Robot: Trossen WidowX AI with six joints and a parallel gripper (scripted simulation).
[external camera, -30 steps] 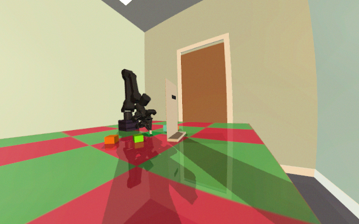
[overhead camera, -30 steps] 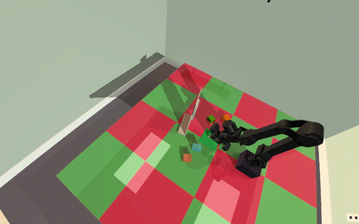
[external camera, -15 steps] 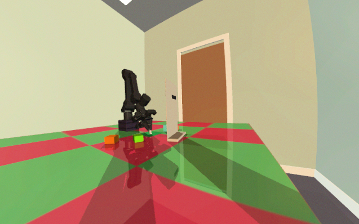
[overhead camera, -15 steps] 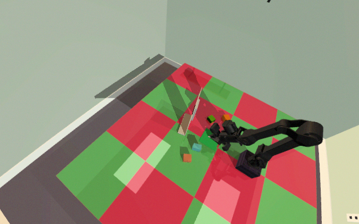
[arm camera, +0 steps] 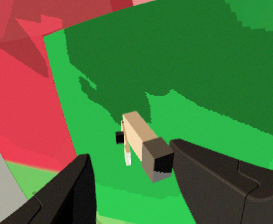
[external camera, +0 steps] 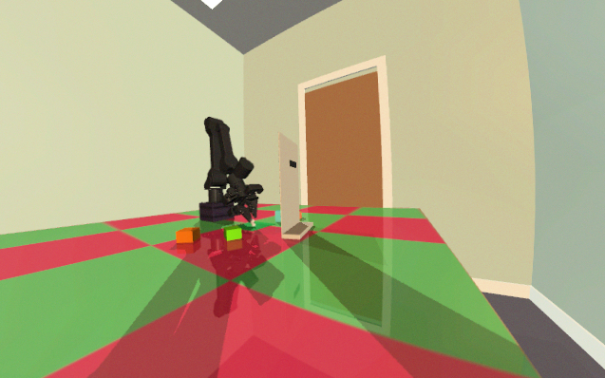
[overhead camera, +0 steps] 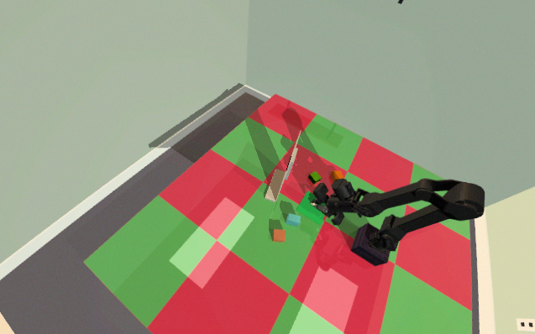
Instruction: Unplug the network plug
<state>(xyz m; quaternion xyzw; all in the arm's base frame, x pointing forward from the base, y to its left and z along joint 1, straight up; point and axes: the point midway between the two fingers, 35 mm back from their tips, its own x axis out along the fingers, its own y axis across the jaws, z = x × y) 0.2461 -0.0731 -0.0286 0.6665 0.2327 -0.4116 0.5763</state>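
My gripper tip is 10 mm above the network plug. The rest, counted from my gripper tip: green square 10 mm behind, 20 mm below; then beige panel 170 mm ahead, 10 mm to the right, 110 mm above; then lime cube 30 mm ahead, 140 mm to the right, 10 mm below.
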